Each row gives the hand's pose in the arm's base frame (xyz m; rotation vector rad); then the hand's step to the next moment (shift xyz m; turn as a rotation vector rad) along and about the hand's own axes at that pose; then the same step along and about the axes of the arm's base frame.
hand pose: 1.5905 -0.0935 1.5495 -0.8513 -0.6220 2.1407
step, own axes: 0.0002 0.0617 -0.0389 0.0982 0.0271 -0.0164
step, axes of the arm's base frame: 0.0003 -0.0313 -0.0659 -0.0502 0.0622 -0.0652
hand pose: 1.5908 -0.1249 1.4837 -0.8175 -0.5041 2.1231
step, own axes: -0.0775 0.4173 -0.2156 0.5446 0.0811 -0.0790
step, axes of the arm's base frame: -0.0348 -0.2986 -0.3691 -0.2499 0.3864 -0.3125
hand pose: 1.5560 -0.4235 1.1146 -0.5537 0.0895 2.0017
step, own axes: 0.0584 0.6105 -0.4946 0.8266 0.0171 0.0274
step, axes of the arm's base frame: -0.3763 -0.3927 -0.5700 -0.3390 0.6811 -0.3247
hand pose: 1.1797 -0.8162 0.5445 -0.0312 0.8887 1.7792
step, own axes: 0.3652 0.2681 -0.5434 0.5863 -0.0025 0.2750
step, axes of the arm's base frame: -0.5811 -0.0519 -0.4002 -0.1290 0.6323 -0.0546
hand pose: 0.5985 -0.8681 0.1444 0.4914 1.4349 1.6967
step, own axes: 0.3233 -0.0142 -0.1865 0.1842 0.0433 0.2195
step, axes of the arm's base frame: -0.3188 0.1422 -0.1328 0.0436 0.2802 0.0599
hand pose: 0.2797 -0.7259 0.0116 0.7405 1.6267 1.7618
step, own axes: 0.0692 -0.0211 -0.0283 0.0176 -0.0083 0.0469
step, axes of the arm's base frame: -0.0649 0.0353 -0.0240 0.0247 0.0442 -0.0045
